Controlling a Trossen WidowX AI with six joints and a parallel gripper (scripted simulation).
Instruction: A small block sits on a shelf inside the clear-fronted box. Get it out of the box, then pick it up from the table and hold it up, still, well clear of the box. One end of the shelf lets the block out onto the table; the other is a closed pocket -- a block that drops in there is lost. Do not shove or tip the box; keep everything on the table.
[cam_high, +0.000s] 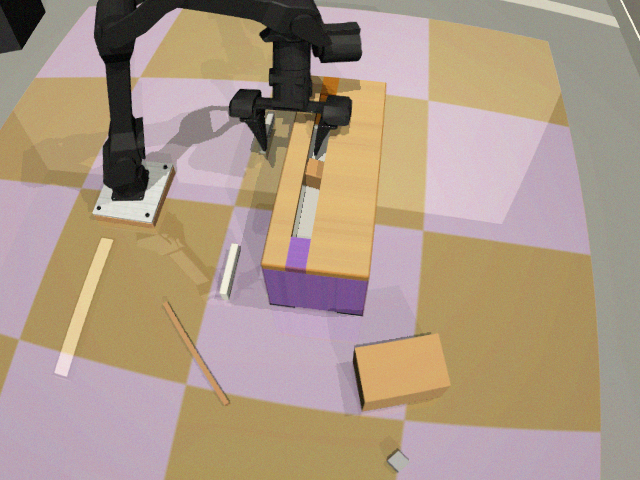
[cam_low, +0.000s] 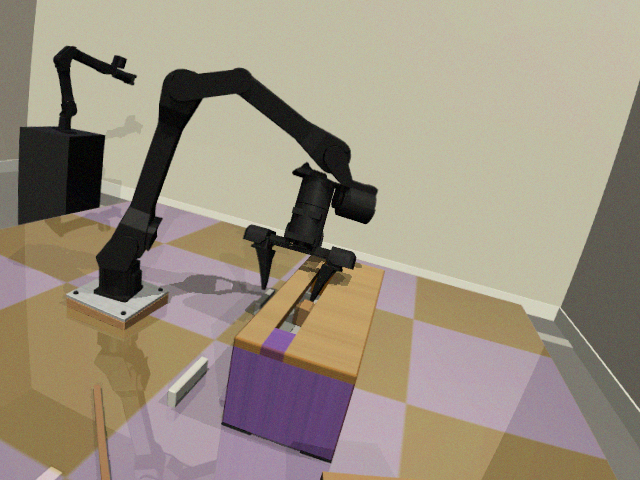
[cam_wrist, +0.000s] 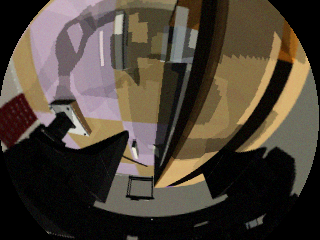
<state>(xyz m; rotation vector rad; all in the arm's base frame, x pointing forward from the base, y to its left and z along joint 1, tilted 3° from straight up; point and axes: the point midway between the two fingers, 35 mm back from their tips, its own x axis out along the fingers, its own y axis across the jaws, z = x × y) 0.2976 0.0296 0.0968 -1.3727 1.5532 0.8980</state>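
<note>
My gripper tip is now 30 mm short of the long box, 40 mm to the left of it and 20 mm above it. The rest, counted from my gripper tip: tan slab: 160 mm ahead, 350 mm to the right, 60 mm below; then thin wooden stick: 140 mm behind, 310 mm to the right, 80 mm below; then tan block: 40 mm ahead, 40 mm to the right.
</note>
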